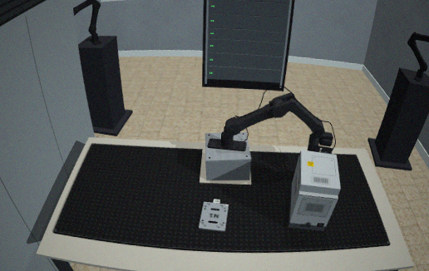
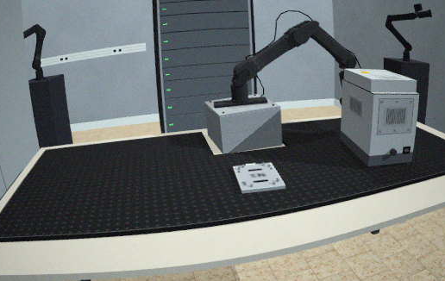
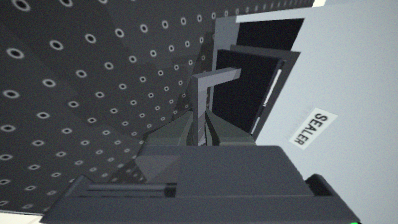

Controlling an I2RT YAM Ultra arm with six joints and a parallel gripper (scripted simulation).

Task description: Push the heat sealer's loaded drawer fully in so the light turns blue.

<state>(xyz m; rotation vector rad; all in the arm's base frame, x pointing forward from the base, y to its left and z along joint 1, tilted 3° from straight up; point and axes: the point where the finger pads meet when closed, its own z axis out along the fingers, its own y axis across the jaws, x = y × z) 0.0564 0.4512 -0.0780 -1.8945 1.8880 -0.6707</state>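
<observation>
My gripper is now 110 mm short of the dark drawer and 10 mm above it.
</observation>
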